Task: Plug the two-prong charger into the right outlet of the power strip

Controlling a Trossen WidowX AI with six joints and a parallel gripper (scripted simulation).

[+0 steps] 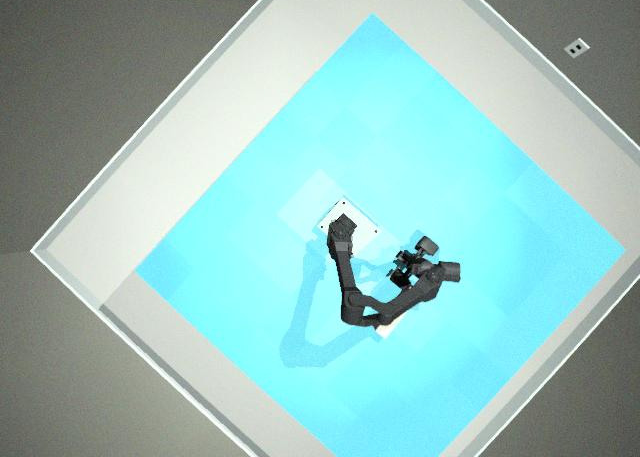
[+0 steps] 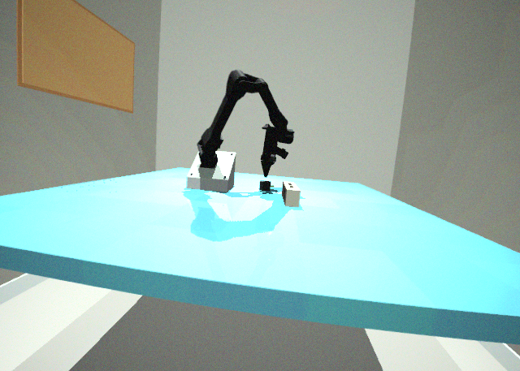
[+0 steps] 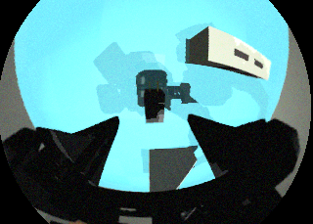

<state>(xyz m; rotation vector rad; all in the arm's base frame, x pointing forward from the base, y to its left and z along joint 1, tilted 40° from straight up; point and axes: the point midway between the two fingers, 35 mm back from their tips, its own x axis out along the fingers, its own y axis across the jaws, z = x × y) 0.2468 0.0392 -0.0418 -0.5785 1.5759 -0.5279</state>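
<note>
My gripper tip is now 4 cm above the dark charger and 2 cm short of it.
</note>
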